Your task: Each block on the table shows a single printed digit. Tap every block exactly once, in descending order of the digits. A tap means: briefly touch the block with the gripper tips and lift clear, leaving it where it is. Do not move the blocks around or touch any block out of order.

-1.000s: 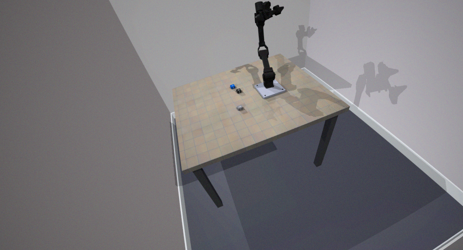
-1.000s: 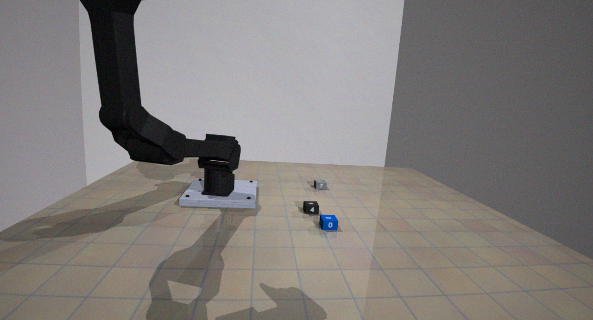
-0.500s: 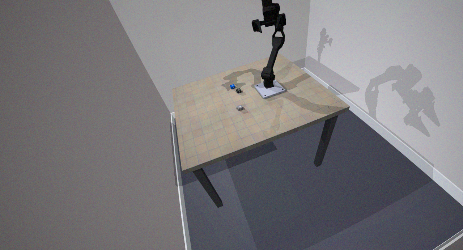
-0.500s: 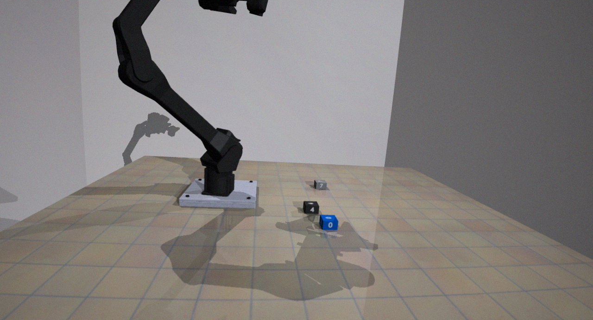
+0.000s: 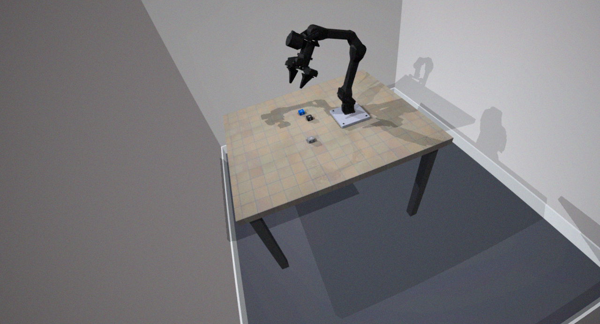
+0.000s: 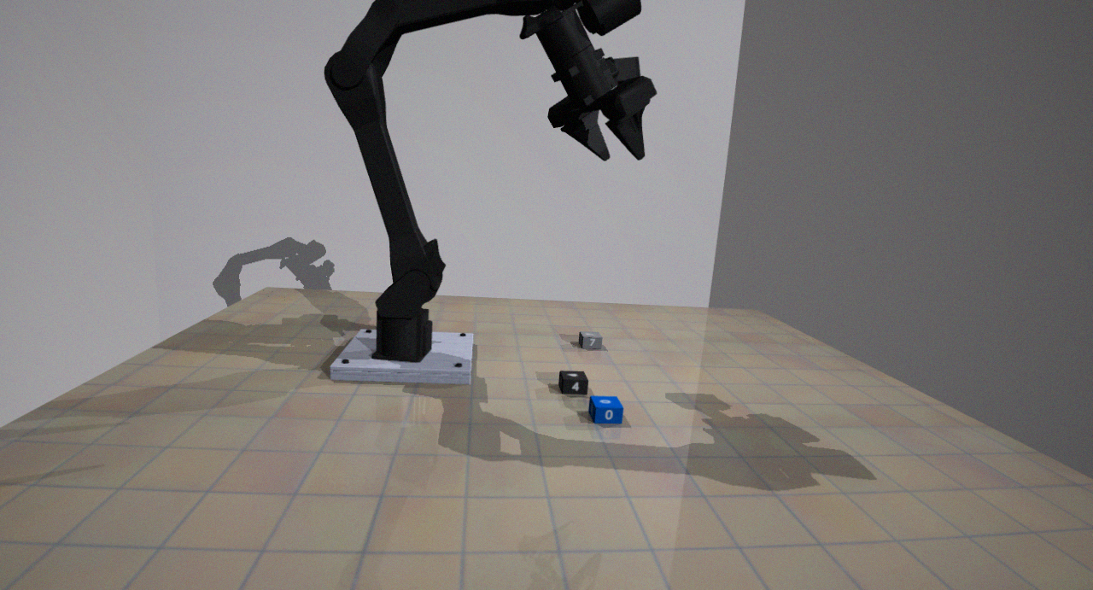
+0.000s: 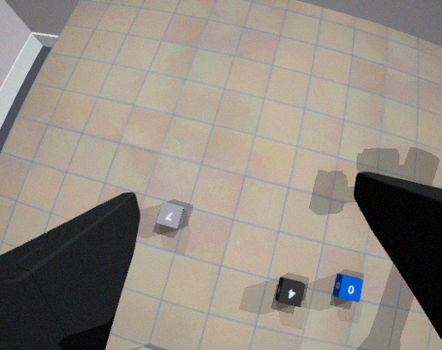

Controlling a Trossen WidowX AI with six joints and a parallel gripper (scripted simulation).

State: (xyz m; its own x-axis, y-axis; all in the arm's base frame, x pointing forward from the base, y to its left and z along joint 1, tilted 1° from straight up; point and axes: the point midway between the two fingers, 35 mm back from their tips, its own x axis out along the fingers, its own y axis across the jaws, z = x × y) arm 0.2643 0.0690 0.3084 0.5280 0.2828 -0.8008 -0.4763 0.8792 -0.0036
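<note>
Right now my gripper tip is 29 cm above the grey block marked 7, 8 cm to the right of it and 2 cm past it. The rest, counted from my gripper tip: blue block marked 0: 29 cm below, 19 cm to the right, 1 cm behind; black block marked 4: 29 cm below, 12 cm to the right, 5 cm behind.
</note>
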